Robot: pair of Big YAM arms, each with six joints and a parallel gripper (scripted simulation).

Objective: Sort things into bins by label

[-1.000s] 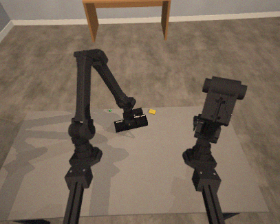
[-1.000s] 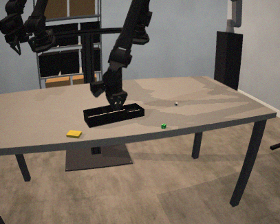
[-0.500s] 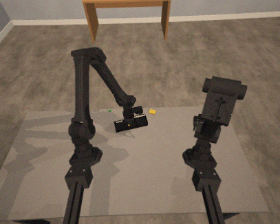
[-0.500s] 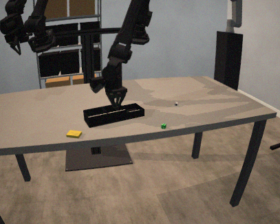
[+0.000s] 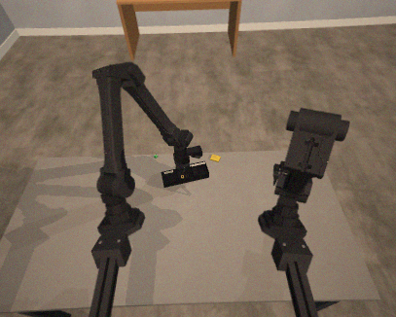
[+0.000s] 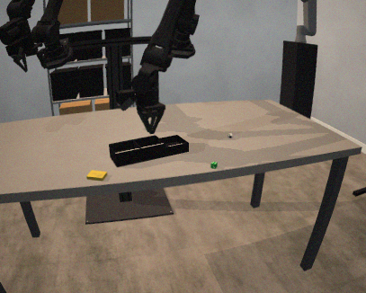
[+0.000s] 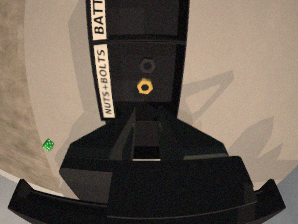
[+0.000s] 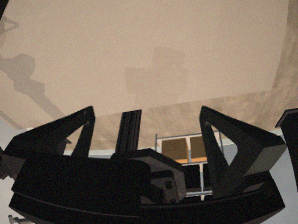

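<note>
Right now the green cube is 17 cm to the left of my left hand, 15 cm ahead of it and 7 cm below it. The rest, counted from my left hand: small yellow ring 7 cm below; then small black piece 7 cm below, 2 cm to the right, 1 cm ahead; then flat yellow piece 18 cm to the right, 14 cm ahead, 7 cm below.
</note>
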